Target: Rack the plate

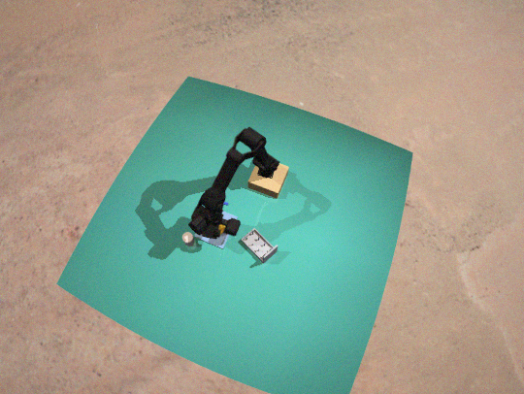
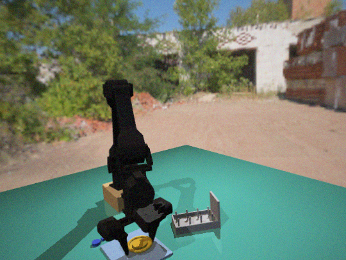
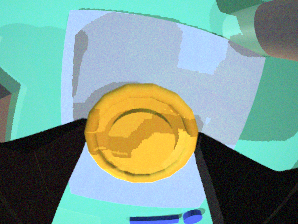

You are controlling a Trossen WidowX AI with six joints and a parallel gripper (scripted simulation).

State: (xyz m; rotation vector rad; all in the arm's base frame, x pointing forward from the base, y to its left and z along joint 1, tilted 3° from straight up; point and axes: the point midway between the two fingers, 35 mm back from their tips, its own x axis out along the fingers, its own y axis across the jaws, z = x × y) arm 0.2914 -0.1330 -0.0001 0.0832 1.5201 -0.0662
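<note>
My gripper tip is 180 mm to the right of the grey dish rack, 30 mm short of it and 20 mm below it. The rest, counted from my gripper tip: cup 100 mm to the right, 80 mm ahead, 20 mm above; blue spoon 120 mm behind, 40 mm to the right; yellow plate 10 mm above.
</note>
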